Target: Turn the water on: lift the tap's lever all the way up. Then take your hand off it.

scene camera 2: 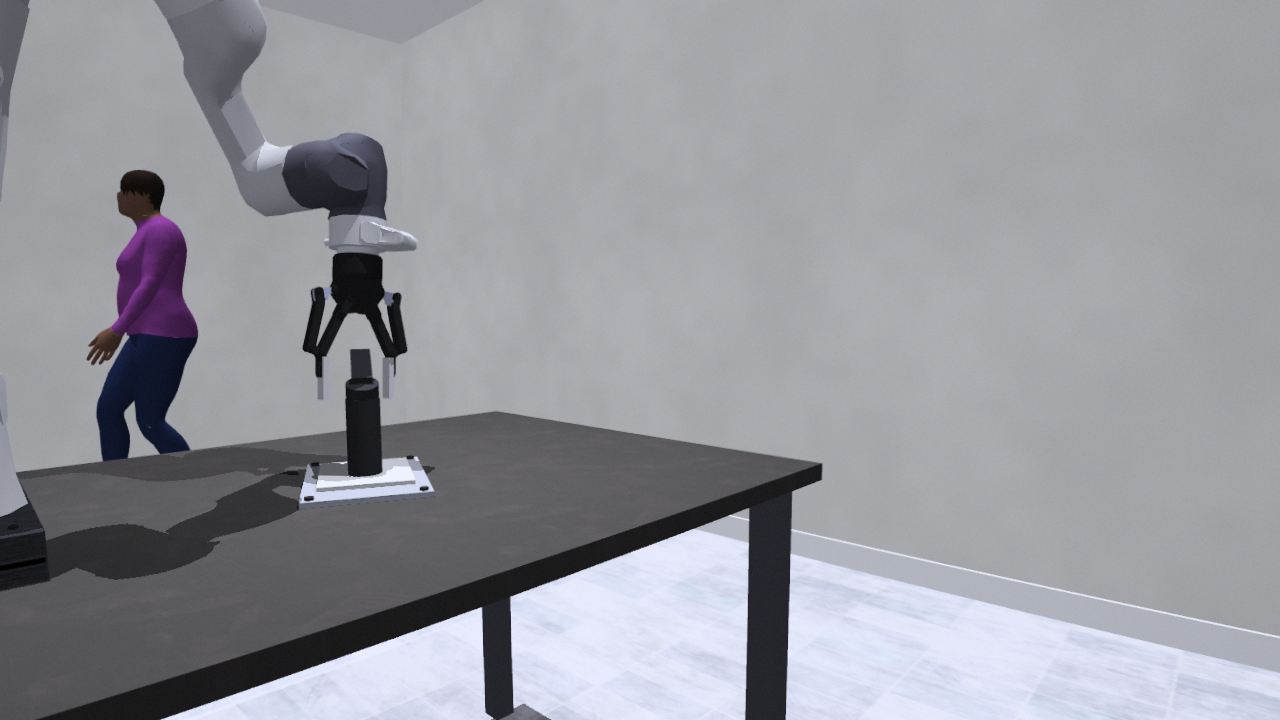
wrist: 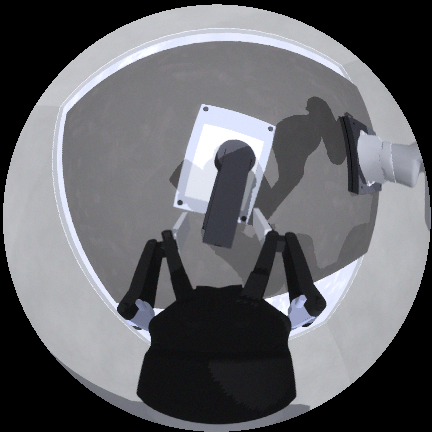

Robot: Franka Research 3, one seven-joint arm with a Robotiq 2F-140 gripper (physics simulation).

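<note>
The tap has a dark upright column (scene camera 2: 363, 438) on a white base plate (scene camera 2: 366, 496) (wrist: 239, 124). Its dark, flat lever (scene camera 2: 360, 364) (wrist: 228, 205) rises above the column's top in the scene view; its exact angle is hard to tell. In the wrist view it reaches from the round column top toward the gripper. My gripper (scene camera 2: 355, 380) (wrist: 220, 218) points down over the tap, open, with one pale fingertip on each side of the lever. Gaps show beside the lever, and the fingers hold nothing. The part of the tap under the lever is mostly hidden in the wrist view.
The tap stands on a dark table (scene camera 2: 572, 501) (wrist: 125, 115). The robot's base (scene camera 2: 22, 546) (wrist: 353, 155) stands at the table's left in the scene view. A person in a purple top (scene camera 2: 156, 277) stands behind the table. Arm shadows fall across the tabletop.
</note>
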